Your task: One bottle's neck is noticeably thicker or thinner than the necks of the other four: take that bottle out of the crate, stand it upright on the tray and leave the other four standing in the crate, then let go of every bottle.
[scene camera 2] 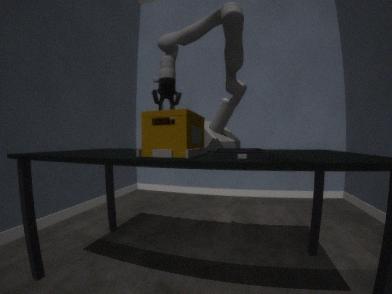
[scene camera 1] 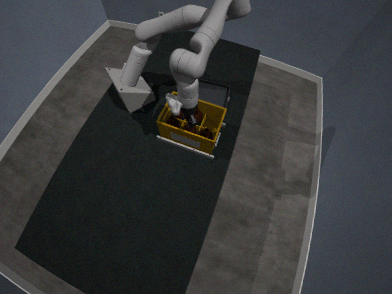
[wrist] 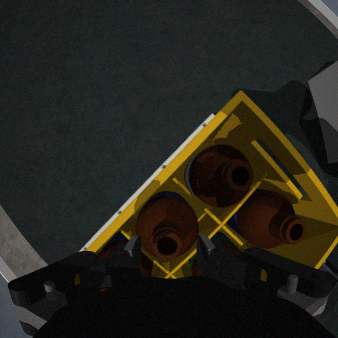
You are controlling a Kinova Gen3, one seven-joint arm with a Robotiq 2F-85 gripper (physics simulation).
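Places are measured from the arm's base along level axes (x back, y left, z down), in metres.
Where they show: gripper, between the fingertips: (scene camera 1: 188,122) (wrist: 168,247); arm's base, origin of its link: (scene camera 2: 215,129) (scene camera 1: 128,81).
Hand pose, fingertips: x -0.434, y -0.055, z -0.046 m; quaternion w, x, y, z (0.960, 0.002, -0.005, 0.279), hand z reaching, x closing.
Note:
Things, the pixels of their centre, and the offset from my fingertips. "*": a spot on its surface instead. Level surfaces: height alone.
- yellow crate, middle of its body: (wrist: 194,248) (scene camera 2: 176,134) (scene camera 1: 192,124) dx +0.008, dy +0.047, dz +0.093 m
- third bottle, middle of its body: (wrist: 166,225) (scene camera 1: 189,132) dx -0.004, dy +0.003, dz +0.095 m
- dark-rimmed tray, a spot on its surface: (scene camera 1: 228,95) * dx -0.040, dy +0.366, dz +0.155 m
- dark table, height of its surface: dz +0.181 m
The yellow crate (scene camera 1: 204,144) (scene camera 2: 165,137) (wrist: 192,147) stands on the table with brown bottles in its compartments. In the wrist view, one bottle (wrist: 212,177) is near the upper corner, another bottle (wrist: 265,220) is at the right, and a third bottle (wrist: 167,217) has its neck in line with the gap between the fingertips. Others are partly hidden below the gripper. I cannot tell which neck differs. My gripper (scene camera 1: 191,120) (scene camera 2: 166,107) (wrist: 168,247) is partly open, pointing down at the crate's top, holding nothing. The dark-rimmed tray (scene camera 1: 229,95) lies behind the crate in scene camera 1.
White rails (scene camera 1: 185,147) (wrist: 164,166) run along the crate's base. The crate's walls and yellow dividers stand close around the bottles. The arm's pale base (scene camera 1: 135,97) stands on the dark table (scene camera 1: 125,200) (scene camera 2: 300,157), to the left behind the crate in scene camera 1.

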